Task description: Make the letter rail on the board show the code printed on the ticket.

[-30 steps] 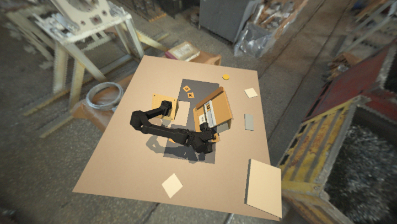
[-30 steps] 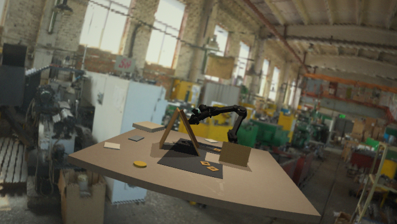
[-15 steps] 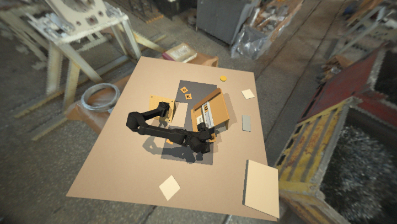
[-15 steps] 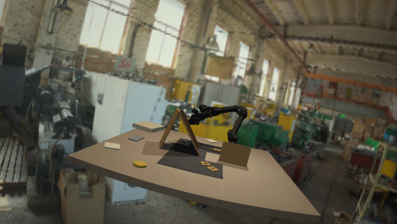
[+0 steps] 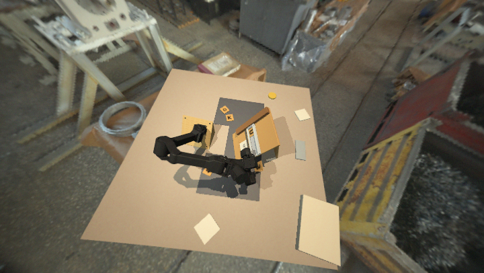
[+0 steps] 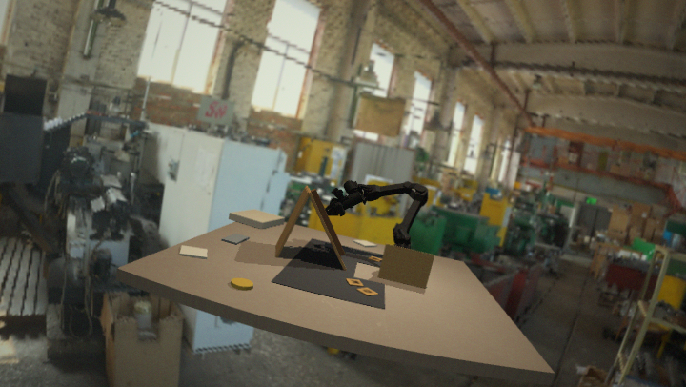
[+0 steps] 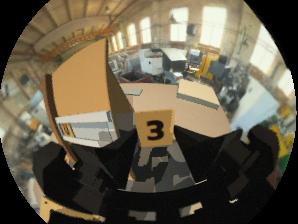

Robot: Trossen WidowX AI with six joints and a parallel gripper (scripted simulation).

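Now: the orange tile marked u 21 cm to the left of my gripper tip and 7 cm behind it. The rest, counted from my gripper tip: letter tile: right at my gripper tip; white ticket: 14 cm to the left, 10 cm behind, 8 cm below; dark mat: 21 cm to the left, 20 cm behind, 16 cm below.
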